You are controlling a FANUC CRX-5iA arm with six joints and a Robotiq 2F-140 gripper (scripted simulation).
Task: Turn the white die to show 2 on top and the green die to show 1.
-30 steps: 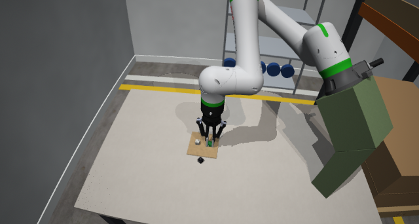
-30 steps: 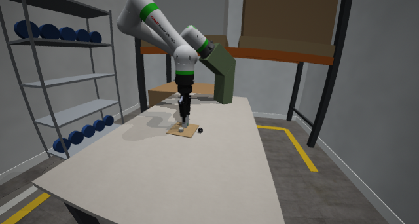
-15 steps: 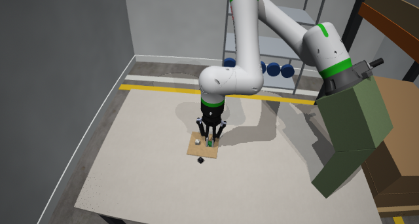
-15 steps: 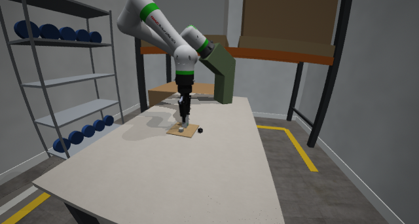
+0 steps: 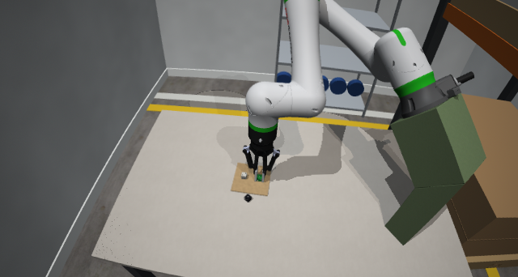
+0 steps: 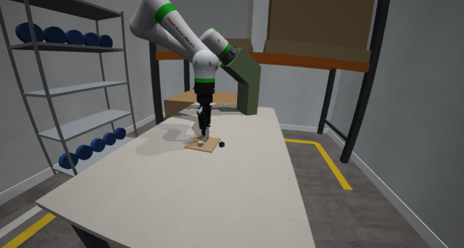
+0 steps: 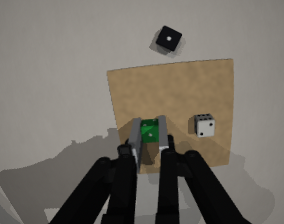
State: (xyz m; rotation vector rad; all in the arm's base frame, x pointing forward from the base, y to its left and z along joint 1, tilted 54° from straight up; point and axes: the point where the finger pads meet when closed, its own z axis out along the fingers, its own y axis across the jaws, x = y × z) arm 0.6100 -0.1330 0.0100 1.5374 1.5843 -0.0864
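My hand is 2 cm above the green die. Round my hand: mat 4 cm below, 3 cm ahead, 1 cm to the right; black die 9 cm to the left, 5 cm ahead, 3 cm below; white die 6 cm ahead, 3 cm below, 1 cm to the right.
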